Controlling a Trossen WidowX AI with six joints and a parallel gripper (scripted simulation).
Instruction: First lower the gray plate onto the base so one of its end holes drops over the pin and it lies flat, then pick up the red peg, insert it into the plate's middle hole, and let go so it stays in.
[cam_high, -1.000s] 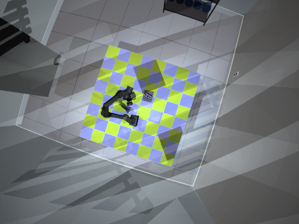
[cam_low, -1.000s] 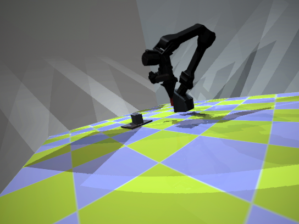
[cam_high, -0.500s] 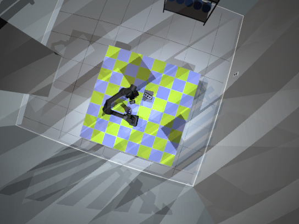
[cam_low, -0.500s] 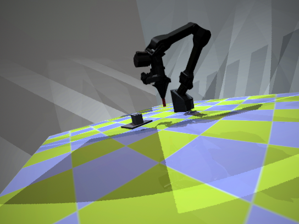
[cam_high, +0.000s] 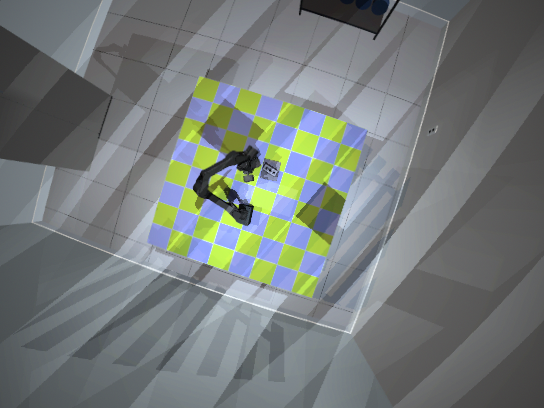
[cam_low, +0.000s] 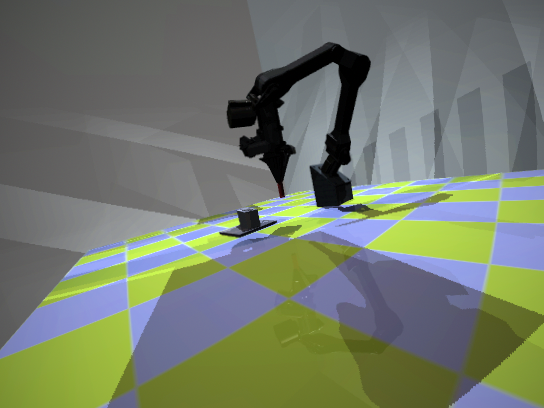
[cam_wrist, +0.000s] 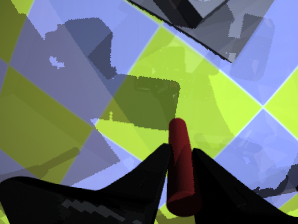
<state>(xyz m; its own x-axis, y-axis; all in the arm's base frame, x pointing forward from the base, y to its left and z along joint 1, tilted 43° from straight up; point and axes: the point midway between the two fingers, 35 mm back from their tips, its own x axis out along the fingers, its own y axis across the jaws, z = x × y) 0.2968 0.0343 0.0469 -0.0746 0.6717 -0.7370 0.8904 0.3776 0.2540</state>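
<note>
My gripper tip is 13 cm to the left of the gray plate, 8 cm above it and 4 cm short of it. From my gripper tip the other things lie so: red peg (right at my gripper tip); then dark base (12 cm to the right, 11 cm below, 5 cm ahead).
</note>
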